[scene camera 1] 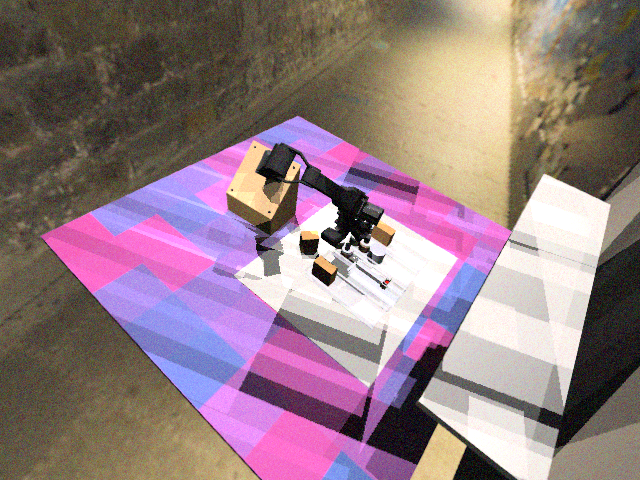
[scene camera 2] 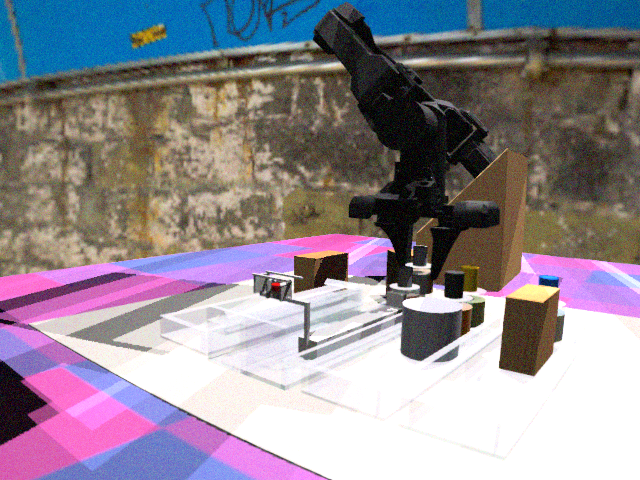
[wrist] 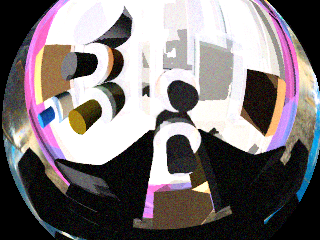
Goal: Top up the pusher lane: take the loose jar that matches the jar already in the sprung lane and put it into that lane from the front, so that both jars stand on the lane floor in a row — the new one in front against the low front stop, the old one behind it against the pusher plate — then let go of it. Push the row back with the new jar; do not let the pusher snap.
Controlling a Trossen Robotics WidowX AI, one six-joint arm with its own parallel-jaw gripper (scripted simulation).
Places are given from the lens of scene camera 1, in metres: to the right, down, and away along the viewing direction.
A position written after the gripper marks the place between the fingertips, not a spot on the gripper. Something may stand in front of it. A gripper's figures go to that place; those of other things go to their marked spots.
gripper (scene camera 1: 339, 242): 0.07, 0.01, 1.19
clear sprung lane (scene camera 1: 367, 280): 0.15, 0.13, 1.09
